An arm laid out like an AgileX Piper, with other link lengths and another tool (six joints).
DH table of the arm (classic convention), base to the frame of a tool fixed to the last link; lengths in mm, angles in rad. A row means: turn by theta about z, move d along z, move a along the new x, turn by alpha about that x. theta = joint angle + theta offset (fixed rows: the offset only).
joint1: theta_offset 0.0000; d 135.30; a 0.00; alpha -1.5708
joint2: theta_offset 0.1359; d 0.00; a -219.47; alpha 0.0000
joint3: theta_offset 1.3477; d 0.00; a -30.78; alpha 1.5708
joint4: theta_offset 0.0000; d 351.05; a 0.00; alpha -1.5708
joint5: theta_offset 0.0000; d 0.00; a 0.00; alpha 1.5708
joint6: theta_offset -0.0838; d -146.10; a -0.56; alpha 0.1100
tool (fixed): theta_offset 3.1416; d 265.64; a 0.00; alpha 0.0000
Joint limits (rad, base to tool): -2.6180..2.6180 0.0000..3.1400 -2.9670..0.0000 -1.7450..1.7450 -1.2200..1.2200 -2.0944..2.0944
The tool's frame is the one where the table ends.
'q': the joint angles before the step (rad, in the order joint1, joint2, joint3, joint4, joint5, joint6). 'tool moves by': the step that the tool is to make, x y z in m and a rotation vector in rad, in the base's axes. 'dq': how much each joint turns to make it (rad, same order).
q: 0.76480, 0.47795, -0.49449, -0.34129, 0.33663, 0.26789
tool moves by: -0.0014, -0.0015, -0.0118, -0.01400, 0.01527, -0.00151
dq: 0.00028, -0.02090, 0.03729, -0.00049, 0.00468, 0.00084
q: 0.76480, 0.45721, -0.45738, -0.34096, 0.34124, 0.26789
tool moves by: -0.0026, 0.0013, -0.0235, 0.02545, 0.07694, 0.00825
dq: -0.00016, -0.01947, 0.05626, 0.08225, 0.00006, -0.01084
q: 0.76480, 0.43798, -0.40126, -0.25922, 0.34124, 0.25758
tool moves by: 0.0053, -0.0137, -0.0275, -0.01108, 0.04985, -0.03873
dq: -0.06259, -0.03552, 0.07840, 0.09070, -0.00337, -0.06880
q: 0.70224, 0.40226, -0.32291, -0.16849, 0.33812, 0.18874
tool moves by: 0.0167, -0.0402, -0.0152, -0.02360, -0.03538, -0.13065
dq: -0.16655, -0.05953, 0.07901, 0.05291, -0.03934, -0.09759
